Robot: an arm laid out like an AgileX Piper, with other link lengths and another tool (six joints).
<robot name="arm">
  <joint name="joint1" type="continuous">
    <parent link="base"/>
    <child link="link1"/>
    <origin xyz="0 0 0.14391" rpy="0 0 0"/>
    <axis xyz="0 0 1"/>
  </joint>
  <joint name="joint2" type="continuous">
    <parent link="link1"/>
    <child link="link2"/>
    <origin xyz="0 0 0" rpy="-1.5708 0 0"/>
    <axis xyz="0 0 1"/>
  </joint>
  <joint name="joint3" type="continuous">
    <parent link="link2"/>
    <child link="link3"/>
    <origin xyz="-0.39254 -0.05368 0" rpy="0 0 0"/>
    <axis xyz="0 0 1"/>
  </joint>
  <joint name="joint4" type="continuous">
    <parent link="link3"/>
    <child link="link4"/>
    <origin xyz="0.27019 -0.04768 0" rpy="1.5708 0 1.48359"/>
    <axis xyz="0 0 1"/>
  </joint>
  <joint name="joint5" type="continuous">
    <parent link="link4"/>
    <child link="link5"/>
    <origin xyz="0 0 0" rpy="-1.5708 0 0"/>
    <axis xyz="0 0 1"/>
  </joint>
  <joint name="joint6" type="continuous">
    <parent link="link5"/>
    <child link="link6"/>
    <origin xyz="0 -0.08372 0" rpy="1.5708 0 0"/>
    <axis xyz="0 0 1"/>
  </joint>
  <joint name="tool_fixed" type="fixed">
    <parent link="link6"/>
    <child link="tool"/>
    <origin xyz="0 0.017 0.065" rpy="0.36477 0 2.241"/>
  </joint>
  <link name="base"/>
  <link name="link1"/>
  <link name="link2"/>
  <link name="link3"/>
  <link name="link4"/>
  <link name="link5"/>
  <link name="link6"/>
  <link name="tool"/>
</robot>
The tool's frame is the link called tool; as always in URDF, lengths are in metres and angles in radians. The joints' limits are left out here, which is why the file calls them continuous.
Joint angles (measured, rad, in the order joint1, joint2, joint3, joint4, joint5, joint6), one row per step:
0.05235, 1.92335, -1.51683, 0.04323, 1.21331, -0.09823
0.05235, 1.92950, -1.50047, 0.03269, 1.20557, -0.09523
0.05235, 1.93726, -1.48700, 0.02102, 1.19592, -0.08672
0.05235, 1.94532, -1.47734, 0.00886, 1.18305, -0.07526
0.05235, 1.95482, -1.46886, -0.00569, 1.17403, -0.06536
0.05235, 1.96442, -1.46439, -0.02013, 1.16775, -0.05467
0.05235, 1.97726, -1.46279, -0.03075, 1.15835, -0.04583
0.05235, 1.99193, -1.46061, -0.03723, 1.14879, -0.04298
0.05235, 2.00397, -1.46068, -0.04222, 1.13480, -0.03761
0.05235, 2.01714, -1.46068, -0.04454, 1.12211, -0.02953
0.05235, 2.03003, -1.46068, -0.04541, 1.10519, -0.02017
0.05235, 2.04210, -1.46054, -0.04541, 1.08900, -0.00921
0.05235, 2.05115, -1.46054, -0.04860, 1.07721, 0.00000
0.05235, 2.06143, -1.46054, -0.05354, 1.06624, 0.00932
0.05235, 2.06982, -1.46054, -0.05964, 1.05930, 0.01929
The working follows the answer.
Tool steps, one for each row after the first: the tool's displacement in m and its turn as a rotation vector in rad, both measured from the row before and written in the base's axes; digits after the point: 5 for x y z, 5 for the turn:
-0.00146, -0.00155, -0.00741, -0.01074, 0.01434, 0.00015
-0.00039, -0.00164, -0.00733, -0.01149, 0.01121, -0.00472
0.00091, -0.00163, -0.00643, -0.01154, 0.00441, -0.00722
0.00065, -0.00196, -0.00679, -0.01389, 0.00826, -0.00438
0.00112, -0.00191, -0.00576, -0.01368, 0.00696, -0.00491
0.00249, -0.00131, -0.00646, -0.00995, 0.00432, -0.00429
0.00234, -0.00074, -0.00743, -0.00616, 0.00689, 0.00018
0.00326, -0.00047, -0.00568, -0.00424, -0.00243, -0.00269
0.00311, -0.00011, -0.00622, -0.00200, 0.00007, -0.00654
0.00365, 0.00013, -0.00613, -0.00036, -0.00442, -0.00828
0.00340, 0.00023, -0.00580, 0.00042, -0.00439, -0.01030
0.00250, -0.00025, -0.00437, -0.00247, -0.00324, -0.00719
0.00242, -0.00048, -0.00499, -0.00406, -0.00131, -0.00642
0.00168, -0.00068, -0.00410, -0.00524, 0.00070, -0.00660

Tool pose at each row, in the base's axes (x y z in m, rotation vector in rad; rounded; the steps above come from the unrounded poses):
0.45540, 0.04684, 0.28287, -2.42553, -1.39999, 0.18216
0.45393, 0.04529, 0.27546, -2.42799, -1.39654, 0.20721
0.45354, 0.04364, 0.26813, -2.43542, -1.38845, 0.22798
0.45445, 0.04201, 0.26170, -2.44738, -1.38000, 0.24014
0.45510, 0.04005, 0.25491, -2.45765, -1.37391, 0.25936
0.45622, 0.03813, 0.24915, -2.46858, -1.36752, 0.27682
0.45871, 0.03683, 0.24269, -2.47726, -1.36220, 0.28850
0.46105, 0.03609, 0.23526, -2.47886, -1.36082, 0.30144
0.46431, 0.03562, 0.22959, -2.48510, -1.35908, 0.30112
0.46742, 0.03551, 0.22336, -2.49065, -1.35101, 0.30128
0.47107, 0.03564, 0.21723, -2.49802, -1.34213, 0.29441
0.47447, 0.03587, 0.21143, -2.50590, -1.33045, 0.28654
0.47697, 0.03562, 0.20706, -2.51370, -1.32285, 0.28286
0.47939, 0.03514, 0.20207, -2.52144, -1.31577, 0.28285
0.48107, 0.03447, 0.19797, -2.52930, -1.30789, 0.28612

